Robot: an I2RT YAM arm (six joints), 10 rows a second.
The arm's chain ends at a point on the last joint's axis. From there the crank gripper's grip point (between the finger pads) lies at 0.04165 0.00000 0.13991 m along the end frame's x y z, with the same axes.
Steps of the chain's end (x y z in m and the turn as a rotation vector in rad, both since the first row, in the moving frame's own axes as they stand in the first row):
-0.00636, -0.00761, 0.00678, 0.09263, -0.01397, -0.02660
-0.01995, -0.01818, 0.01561, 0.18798, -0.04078, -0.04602
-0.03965, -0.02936, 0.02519, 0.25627, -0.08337, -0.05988
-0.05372, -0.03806, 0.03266, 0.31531, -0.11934, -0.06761
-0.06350, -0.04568, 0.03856, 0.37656, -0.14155, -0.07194
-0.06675, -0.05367, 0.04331, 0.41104, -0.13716, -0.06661
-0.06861, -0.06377, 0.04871, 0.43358, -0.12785, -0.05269
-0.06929, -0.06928, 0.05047, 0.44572, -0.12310, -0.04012
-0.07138, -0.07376, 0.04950, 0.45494, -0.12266, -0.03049
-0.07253, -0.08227, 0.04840, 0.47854, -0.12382, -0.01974
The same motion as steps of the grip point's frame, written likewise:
-0.00850, -0.02166, 0.00670, 0.09263, -0.01397, -0.02660
-0.02630, -0.04624, 0.01454, 0.18798, -0.04078, -0.04602
-0.05245, -0.06732, 0.02325, 0.25627, -0.08337, -0.05988
-0.07195, -0.08429, 0.02922, 0.31531, -0.11934, -0.06761
-0.08514, -0.10022, 0.03257, 0.37656, -0.14155, -0.07194
-0.08769, -0.11257, 0.03535, 0.41104, -0.13716, -0.06661
-0.08785, -0.12515, 0.03934, 0.43358, -0.12785, -0.05269
-0.08747, -0.13182, 0.04036, 0.44572, -0.12310, -0.04012
-0.08919, -0.13718, 0.03889, 0.45494, -0.12266, -0.03049
-0.09012, -0.14836, 0.03641, 0.47854, -0.12382, -0.01974

